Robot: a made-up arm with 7 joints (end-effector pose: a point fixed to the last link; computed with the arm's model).
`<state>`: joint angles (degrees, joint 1 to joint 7).
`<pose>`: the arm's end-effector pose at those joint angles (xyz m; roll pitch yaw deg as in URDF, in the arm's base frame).
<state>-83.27 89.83 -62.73 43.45 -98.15 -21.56 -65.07</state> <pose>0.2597 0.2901 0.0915 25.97 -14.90 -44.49</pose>
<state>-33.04 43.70 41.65 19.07 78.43 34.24 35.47</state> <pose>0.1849 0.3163 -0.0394 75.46 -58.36 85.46</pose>
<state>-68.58 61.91 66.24 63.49 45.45 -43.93 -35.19</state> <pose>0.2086 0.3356 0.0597 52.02 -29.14 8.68</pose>
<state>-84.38 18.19 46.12 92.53 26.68 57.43 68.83</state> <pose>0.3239 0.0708 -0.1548 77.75 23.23 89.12</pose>
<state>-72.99 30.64 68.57 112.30 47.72 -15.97 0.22</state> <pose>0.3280 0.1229 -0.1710 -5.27 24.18 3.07</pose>
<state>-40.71 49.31 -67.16 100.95 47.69 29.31 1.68</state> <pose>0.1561 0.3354 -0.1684 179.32 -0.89 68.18</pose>
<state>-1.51 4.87 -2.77 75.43 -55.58 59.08 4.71</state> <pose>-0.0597 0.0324 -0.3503 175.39 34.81 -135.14</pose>
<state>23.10 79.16 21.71 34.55 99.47 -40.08 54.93</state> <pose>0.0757 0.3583 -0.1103 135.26 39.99 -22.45</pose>
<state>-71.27 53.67 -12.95 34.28 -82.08 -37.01 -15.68</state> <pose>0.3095 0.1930 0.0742 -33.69 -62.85 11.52</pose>
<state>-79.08 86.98 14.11 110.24 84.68 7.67 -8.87</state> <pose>0.1242 0.3943 0.0010 102.14 20.14 83.63</pose>
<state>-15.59 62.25 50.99 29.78 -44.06 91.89 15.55</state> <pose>0.1245 0.3228 -0.0965 20.01 69.12 71.14</pose>
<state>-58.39 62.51 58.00 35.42 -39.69 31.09 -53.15</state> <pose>0.1983 0.3441 0.0583 -13.73 -42.75 -11.11</pose>
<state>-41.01 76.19 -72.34 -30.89 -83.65 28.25 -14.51</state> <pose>0.1287 0.0785 -0.1725 -58.14 40.81 -100.85</pose>
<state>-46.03 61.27 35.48 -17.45 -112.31 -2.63 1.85</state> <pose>0.1676 0.1922 0.1307 -49.53 -69.43 -7.21</pose>
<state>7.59 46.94 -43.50 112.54 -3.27 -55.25 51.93</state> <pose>-0.0934 0.3088 -0.2239 106.96 19.27 44.40</pose>
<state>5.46 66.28 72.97 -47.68 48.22 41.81 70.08</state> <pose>0.0519 0.1915 0.1161 -86.81 -29.49 -142.59</pose>
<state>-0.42 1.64 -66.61 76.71 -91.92 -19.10 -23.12</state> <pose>-0.0463 0.0194 -0.3747 -76.34 60.48 -50.38</pose>
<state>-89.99 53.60 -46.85 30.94 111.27 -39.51 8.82</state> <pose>0.3536 0.0858 0.0230 -175.43 22.54 -24.74</pose>
